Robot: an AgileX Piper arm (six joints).
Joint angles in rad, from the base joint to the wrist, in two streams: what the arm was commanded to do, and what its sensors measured. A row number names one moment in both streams.
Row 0, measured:
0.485 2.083 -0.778 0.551 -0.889 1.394
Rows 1 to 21, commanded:
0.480 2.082 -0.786 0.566 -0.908 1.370
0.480 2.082 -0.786 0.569 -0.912 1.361
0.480 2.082 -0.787 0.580 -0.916 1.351
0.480 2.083 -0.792 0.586 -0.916 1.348
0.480 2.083 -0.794 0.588 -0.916 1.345
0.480 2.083 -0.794 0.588 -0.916 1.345
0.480 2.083 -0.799 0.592 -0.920 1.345
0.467 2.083 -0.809 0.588 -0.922 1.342
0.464 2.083 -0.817 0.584 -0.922 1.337
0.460 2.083 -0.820 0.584 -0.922 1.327
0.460 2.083 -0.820 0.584 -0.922 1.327
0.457 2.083 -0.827 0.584 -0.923 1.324
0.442 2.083 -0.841 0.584 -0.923 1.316
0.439 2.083 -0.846 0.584 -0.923 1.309
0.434 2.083 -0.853 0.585 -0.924 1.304
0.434 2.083 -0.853 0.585 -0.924 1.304
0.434 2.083 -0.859 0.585 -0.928 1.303
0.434 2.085 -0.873 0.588 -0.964 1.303
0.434 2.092 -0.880 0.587 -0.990 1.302
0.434 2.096 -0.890 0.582 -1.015 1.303
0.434 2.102 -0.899 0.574 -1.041 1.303
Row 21, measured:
0.459 2.097 -0.832 0.593 -0.837 1.322
